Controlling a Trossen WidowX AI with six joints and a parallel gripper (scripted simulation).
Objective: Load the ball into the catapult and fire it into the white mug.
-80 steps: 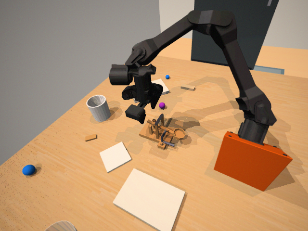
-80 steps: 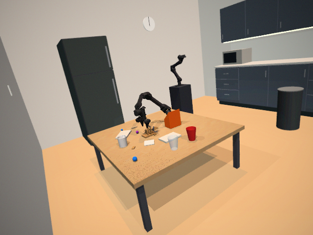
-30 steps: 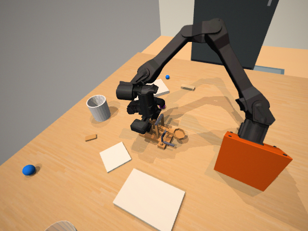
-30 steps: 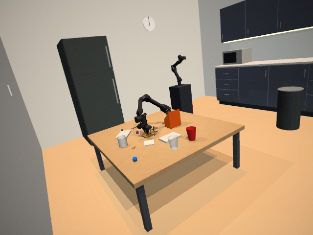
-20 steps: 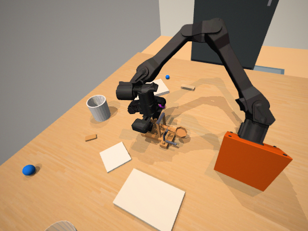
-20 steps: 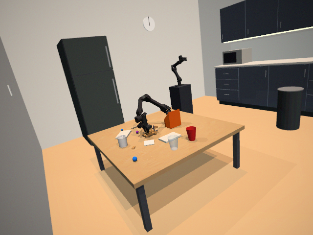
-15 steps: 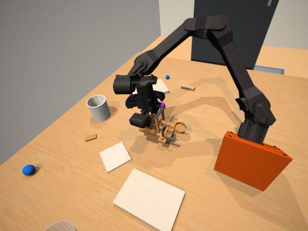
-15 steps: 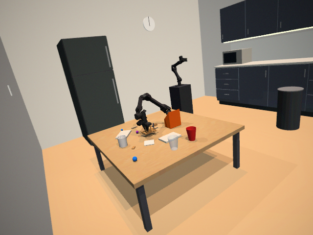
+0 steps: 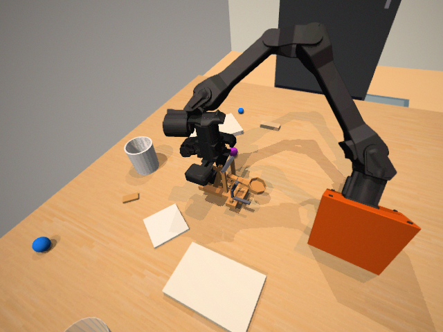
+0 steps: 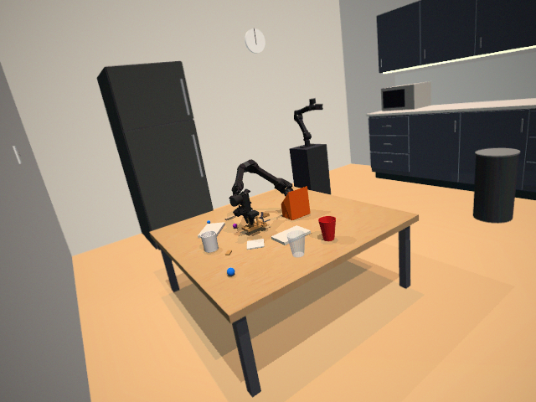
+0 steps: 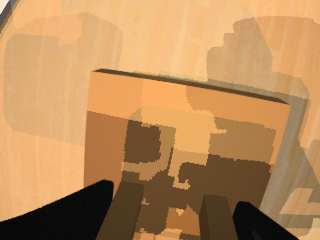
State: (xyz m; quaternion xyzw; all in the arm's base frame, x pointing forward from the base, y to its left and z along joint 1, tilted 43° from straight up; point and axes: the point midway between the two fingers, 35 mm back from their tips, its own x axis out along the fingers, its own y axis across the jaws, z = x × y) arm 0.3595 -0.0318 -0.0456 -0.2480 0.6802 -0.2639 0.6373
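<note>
Right now my gripper tip is 3 cm short of the purple ball, 16 cm to the left of it and 4 cm above it. The rest, counted from my gripper tip: wooden catapult (7 cm behind, 2 cm to the left, 2 cm above); then white mug (28 cm ahead, 3 cm below); then clear cup (1 cm behind, 46 cm to the left, 3 cm below).
</note>
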